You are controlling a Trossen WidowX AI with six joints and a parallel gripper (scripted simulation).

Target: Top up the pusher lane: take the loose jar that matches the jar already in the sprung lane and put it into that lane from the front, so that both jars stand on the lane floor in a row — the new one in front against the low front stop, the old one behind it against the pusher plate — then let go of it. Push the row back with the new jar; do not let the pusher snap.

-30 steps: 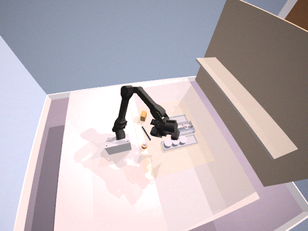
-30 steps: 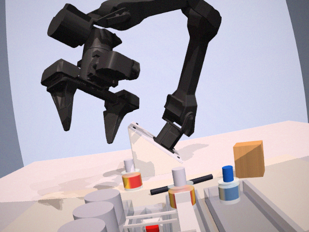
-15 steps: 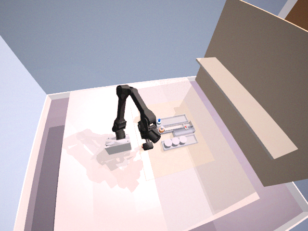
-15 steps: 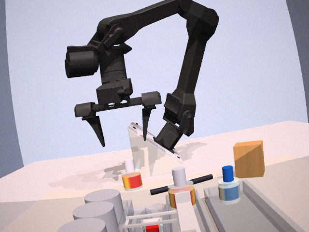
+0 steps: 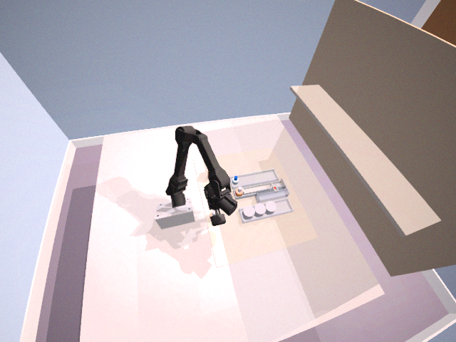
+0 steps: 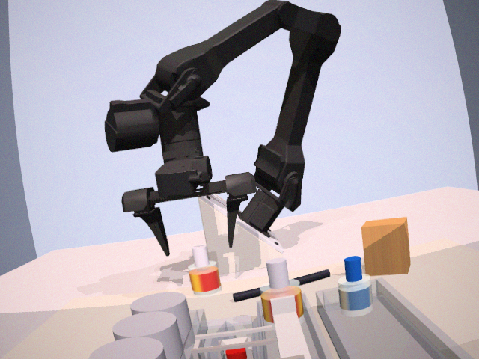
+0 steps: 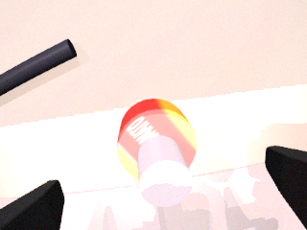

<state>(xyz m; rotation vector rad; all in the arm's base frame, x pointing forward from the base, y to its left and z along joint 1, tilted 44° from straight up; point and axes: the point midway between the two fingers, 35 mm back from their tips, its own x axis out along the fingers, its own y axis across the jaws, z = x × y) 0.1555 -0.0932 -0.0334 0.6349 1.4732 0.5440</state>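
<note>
Right now the black rod is 40 mm ahead of my gripper tip, 110 mm to the left of it and 60 mm below it. Round my gripper tip: red button: 350 mm ahead, 40 mm to the left, 10 mm above; then pusher plate: 280 mm ahead, 50 mm to the left, 20 mm below.
</note>
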